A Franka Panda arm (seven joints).
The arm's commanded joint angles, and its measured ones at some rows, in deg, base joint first. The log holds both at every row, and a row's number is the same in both.
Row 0, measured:
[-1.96, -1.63, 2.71, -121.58, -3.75, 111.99, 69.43]
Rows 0 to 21, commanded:
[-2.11, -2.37, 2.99, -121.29, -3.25, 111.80, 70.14]
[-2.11, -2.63, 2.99, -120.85, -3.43, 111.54, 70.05]
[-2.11, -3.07, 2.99, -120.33, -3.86, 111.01, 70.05]
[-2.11, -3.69, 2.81, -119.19, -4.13, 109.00, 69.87]
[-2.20, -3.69, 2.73, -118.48, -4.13, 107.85, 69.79]
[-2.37, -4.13, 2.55, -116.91, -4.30, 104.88, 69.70]
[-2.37, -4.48, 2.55, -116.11, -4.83, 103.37, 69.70]
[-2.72, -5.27, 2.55, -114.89, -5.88, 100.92, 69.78]
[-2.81, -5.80, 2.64, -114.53, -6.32, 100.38, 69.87]
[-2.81, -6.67, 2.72, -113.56, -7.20, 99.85, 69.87]
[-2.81, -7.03, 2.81, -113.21, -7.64, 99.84, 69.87]
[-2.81, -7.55, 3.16, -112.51, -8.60, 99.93, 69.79]
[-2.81, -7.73, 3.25, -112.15, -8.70, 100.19, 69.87]
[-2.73, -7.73, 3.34, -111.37, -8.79, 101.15, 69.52]
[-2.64, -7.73, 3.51, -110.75, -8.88, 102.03, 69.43]
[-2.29, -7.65, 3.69, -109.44, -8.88, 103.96, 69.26]
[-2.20, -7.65, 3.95, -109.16, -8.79, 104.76, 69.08]
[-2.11, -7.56, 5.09, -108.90, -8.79, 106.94, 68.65]
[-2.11, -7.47, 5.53, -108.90, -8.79, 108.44, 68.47]
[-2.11, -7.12, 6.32, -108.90, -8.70, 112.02, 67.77]
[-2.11, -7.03, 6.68, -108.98, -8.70, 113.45, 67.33]
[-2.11, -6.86, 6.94, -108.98, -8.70, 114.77, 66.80]
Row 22, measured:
[-2.16, -8.07, 4.75, -109.81, -7.69, 108.52, 68.58]
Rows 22 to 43, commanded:
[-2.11, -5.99, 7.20, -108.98, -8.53, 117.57, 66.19]
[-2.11, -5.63, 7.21, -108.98, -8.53, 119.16, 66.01]
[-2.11, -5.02, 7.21, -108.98, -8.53, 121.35, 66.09]
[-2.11, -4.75, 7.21, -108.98, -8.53, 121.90, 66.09]
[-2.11, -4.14, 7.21, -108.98, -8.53, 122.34, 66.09]
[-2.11, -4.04, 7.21, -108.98, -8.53, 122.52, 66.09]
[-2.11, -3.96, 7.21, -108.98, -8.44, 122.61, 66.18]
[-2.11, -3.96, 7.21, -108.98, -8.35, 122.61, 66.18]
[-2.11, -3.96, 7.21, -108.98, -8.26, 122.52, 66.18]
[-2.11, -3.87, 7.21, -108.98, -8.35, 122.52, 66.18]
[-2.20, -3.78, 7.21, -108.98, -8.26, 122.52, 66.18]
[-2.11, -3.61, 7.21, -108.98, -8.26, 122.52, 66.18]
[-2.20, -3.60, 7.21, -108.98, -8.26, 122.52, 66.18]
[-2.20, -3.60, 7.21, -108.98, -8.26, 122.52, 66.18]
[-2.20, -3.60, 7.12, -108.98, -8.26, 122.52, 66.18]
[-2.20, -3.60, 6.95, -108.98, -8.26, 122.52, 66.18]
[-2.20, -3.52, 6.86, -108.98, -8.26, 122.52, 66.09]
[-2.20, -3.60, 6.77, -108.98, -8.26, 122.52, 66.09]
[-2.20, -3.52, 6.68, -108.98, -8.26, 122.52, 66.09]
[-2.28, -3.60, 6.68, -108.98, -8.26, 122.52, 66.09]
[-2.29, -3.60, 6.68, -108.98, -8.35, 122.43, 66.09]
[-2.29, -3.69, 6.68, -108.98, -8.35, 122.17, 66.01]
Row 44, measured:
[-1.99, -3.83, 6.65, -109.62, -7.69, 122.16, 67.02]
